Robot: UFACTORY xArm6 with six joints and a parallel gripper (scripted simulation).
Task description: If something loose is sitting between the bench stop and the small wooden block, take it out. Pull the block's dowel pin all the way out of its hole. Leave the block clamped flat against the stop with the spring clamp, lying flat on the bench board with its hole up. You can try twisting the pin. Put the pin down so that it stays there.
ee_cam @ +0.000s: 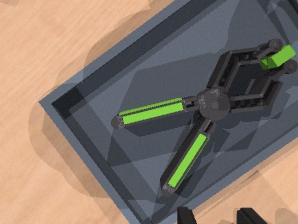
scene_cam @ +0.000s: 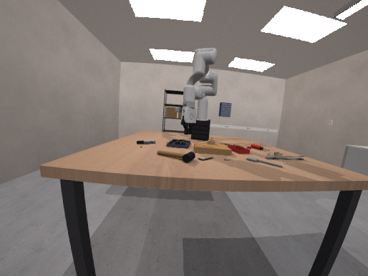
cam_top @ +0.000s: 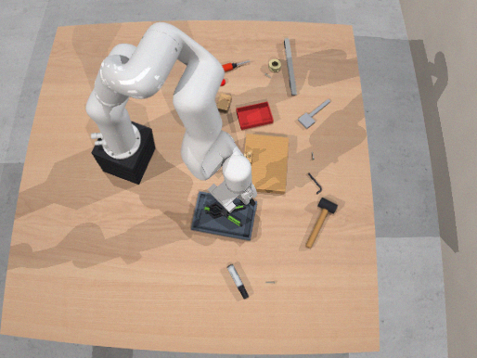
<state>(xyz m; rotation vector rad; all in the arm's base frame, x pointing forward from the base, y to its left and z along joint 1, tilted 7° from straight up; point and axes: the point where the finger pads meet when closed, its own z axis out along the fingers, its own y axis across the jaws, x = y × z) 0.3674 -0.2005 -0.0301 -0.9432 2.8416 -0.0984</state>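
My gripper is now 60 mm past the dark grey tray, 40 mm to the left of it and 90 mm above it. Round my hand: hex key 270 mm ahead, 30 mm to the left, 100 mm below; then small wooden block 50 mm ahead, 150 mm to the left, 60 mm below; then dowel pin 50 mm ahead, 150 mm to the left, 40 mm below.
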